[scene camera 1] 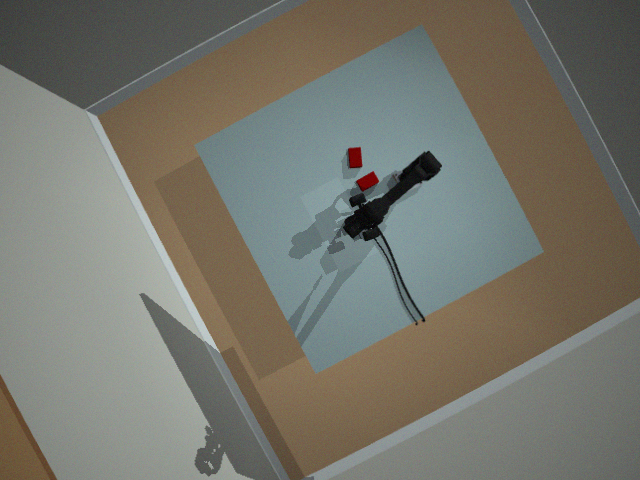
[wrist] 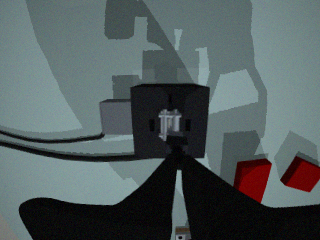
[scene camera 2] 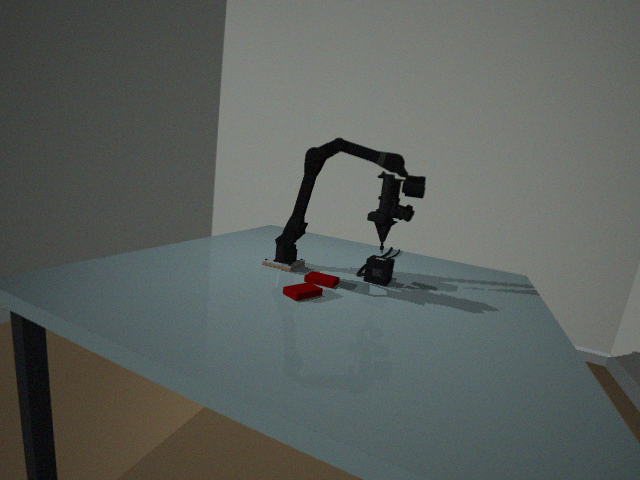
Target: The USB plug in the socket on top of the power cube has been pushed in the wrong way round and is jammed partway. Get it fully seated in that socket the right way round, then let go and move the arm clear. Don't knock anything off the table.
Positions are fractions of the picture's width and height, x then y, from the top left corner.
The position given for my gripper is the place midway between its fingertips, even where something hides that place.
In view: my gripper (scene camera 2: 0.60,0.50) and a black power cube (scene camera 2: 0.59,0.57).
My gripper shows as well in the wrist view (wrist: 0.56,0.67).
